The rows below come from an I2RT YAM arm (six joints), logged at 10 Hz.
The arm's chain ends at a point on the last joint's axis. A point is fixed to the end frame.
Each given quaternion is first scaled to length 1.
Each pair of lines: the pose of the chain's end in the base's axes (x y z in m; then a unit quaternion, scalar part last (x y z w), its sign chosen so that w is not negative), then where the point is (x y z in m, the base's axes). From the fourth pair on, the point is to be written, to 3 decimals.
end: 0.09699 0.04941 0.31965 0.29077 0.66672 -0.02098 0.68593
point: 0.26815 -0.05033 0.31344
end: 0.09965 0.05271 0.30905 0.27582 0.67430 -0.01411 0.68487
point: 0.27402 -0.04127 0.30239
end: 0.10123 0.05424 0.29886 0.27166 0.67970 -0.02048 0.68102
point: 0.27546 -0.03987 0.29050
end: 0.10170 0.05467 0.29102 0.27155 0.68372 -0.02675 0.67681
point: 0.275 -0.041 0.281
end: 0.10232 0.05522 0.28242 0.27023 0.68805 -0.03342 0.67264
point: 0.275 -0.041 0.270
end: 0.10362 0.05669 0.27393 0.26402 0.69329 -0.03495 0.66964
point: 0.277 -0.038 0.260
